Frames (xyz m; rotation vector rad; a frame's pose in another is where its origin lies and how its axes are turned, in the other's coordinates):
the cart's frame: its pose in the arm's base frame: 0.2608 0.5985 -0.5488 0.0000 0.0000 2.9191
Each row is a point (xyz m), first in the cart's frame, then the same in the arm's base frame.
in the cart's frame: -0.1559 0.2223 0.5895
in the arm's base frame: 0.3638 0.3473 0.0407
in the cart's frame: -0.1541 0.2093 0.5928
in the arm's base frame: 0.3649 0.3604 0.0440
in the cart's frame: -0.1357 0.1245 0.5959
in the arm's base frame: 0.3657 0.4471 0.0471
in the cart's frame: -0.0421 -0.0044 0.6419
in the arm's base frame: 0.3028 0.5935 0.0931
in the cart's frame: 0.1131 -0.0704 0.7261
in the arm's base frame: 0.1660 0.6921 0.1773
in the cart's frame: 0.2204 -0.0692 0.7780
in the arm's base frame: 0.0611 0.7146 0.2292
